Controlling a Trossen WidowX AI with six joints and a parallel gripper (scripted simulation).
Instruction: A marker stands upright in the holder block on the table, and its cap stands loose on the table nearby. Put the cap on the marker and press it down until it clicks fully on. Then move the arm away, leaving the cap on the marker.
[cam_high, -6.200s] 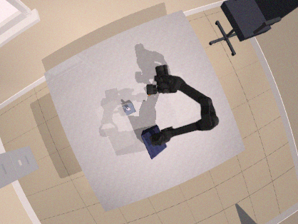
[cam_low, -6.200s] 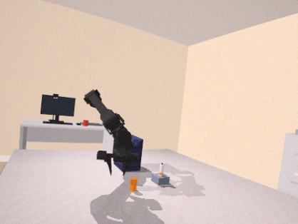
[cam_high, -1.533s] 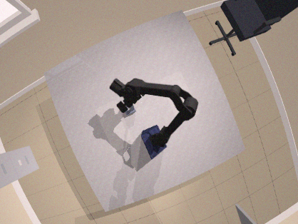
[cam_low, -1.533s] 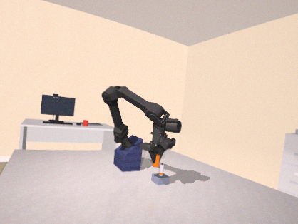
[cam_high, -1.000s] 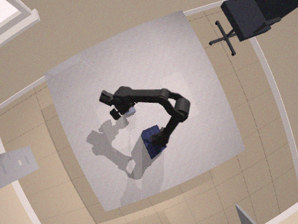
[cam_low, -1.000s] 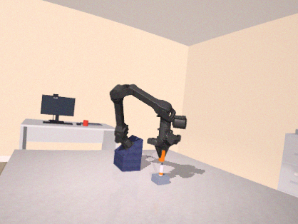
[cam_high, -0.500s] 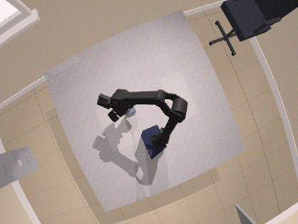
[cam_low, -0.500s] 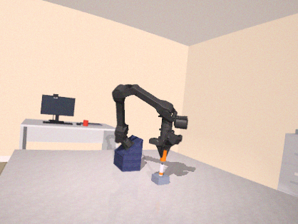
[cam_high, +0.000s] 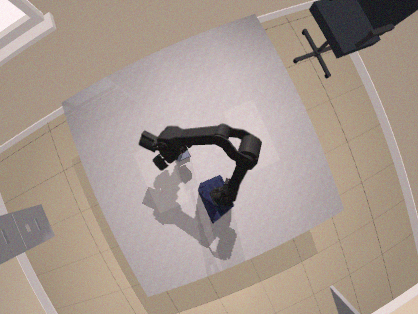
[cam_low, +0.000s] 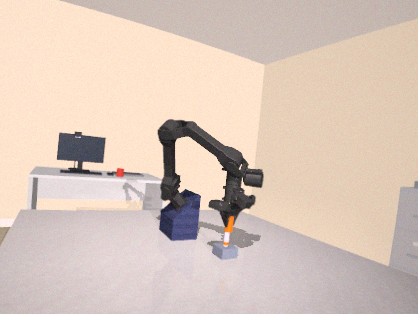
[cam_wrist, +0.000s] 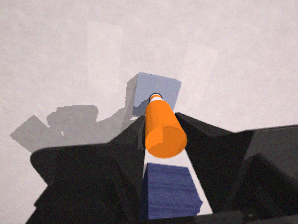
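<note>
Right now my gripper tip is 1 cm below the orange cap. Also, from my gripper tip: holder block (9 cm below).
</note>
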